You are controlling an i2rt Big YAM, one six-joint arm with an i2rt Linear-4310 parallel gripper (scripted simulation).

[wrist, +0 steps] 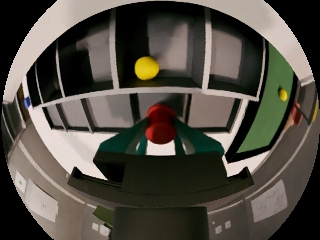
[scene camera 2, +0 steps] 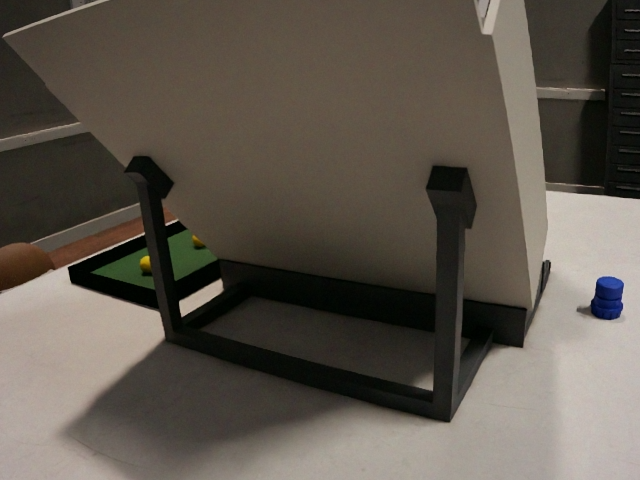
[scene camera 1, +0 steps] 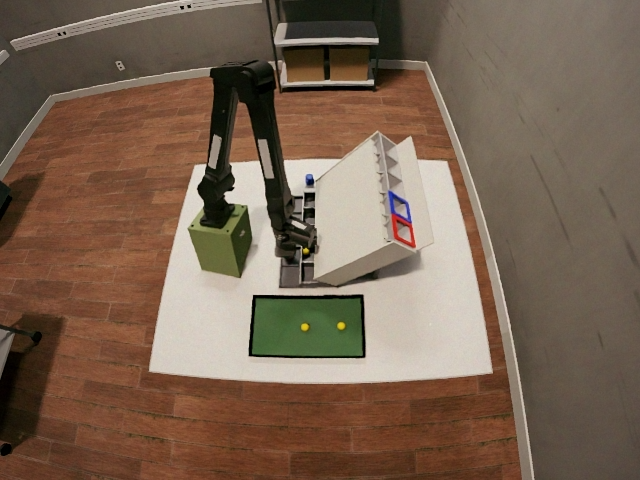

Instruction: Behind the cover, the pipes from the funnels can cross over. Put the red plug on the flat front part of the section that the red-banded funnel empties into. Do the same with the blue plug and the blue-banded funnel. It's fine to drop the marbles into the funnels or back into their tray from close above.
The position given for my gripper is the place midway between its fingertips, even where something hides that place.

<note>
In view: my gripper (wrist: 160,121) and a dark support leg (scene camera 2: 450,254).
</note>
